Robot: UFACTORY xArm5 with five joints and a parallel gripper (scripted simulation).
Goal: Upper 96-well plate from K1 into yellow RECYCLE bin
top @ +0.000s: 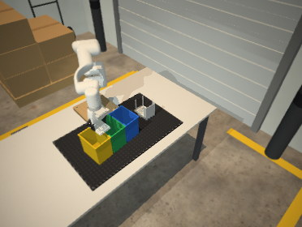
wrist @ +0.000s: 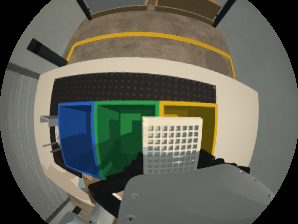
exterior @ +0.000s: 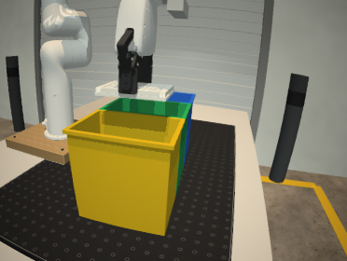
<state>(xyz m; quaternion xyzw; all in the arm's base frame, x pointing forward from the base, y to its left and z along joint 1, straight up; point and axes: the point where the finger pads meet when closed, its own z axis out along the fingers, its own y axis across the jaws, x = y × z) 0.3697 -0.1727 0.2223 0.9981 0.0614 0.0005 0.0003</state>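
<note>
Now: hand 150 mm above the yellow bin, 50 mm to the left of it and 10 mm short of it. Also, from my hand: green bin 150 mm below, 80 mm to the left, 10 mm behind; blue bin 210 mm to the left, 150 mm below, 20 mm behind; 96-well plate 10 mm below.
</note>
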